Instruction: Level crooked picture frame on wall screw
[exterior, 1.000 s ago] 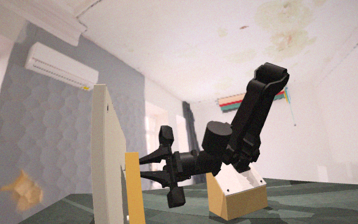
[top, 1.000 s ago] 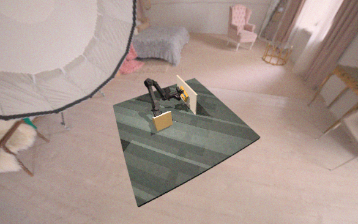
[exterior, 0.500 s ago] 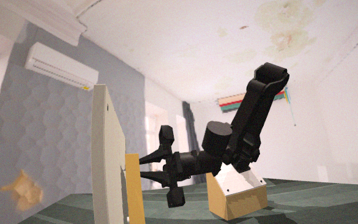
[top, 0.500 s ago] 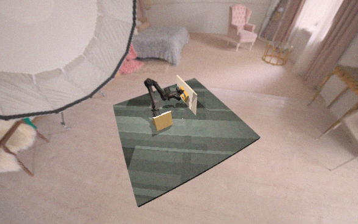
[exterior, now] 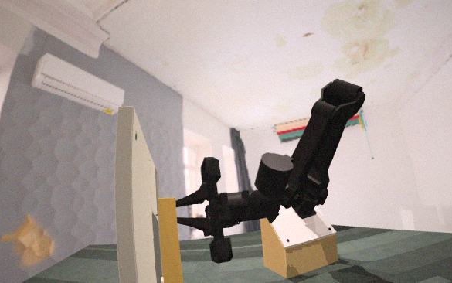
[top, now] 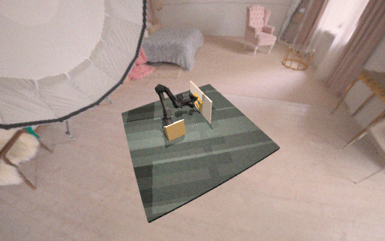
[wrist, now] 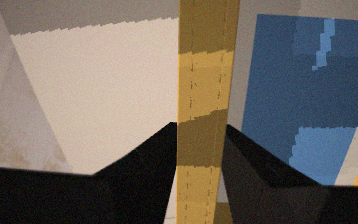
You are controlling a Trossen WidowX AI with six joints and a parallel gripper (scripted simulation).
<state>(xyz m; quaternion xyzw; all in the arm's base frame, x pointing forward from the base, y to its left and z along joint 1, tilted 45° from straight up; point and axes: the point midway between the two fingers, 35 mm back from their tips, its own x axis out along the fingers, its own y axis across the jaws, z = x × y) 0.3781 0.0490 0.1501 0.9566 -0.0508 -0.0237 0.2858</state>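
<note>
Right now the picture frame is 1 cm ahead of my gripper tip, 1 cm to the left of it and 5 cm below it. The rest, counted from my gripper tip: wall panel: 2 cm ahead, 6 cm below.
</note>
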